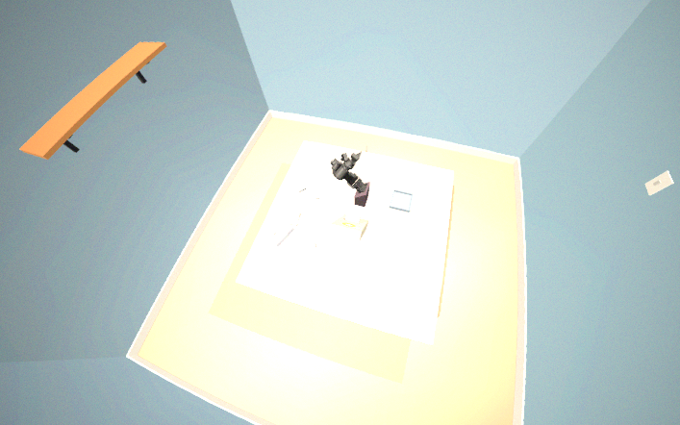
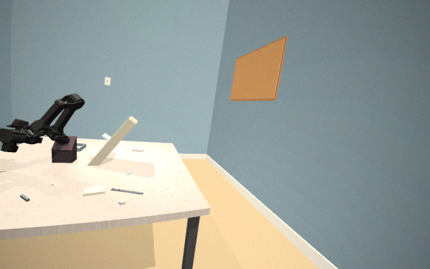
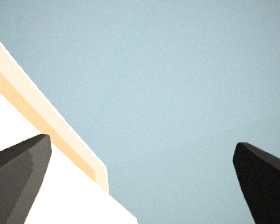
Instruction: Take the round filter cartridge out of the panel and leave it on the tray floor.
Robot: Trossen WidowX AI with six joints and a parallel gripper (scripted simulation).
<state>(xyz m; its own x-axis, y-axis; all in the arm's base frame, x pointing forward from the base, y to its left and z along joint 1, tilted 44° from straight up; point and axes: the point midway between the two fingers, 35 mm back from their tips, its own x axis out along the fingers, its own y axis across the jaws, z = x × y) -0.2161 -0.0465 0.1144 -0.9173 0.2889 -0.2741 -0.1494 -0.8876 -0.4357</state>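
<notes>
Now: the white filter cartridge 61 cm ahead of my gripper tip, 11 cm to the left of it and 6 cm above it. From my gripper tip the other things lie so: cream service panel (57 cm ahead, 11 cm to the left, 1 cm below); then tray (38 cm to the left, 18 cm below, 18 cm ahead).
</notes>
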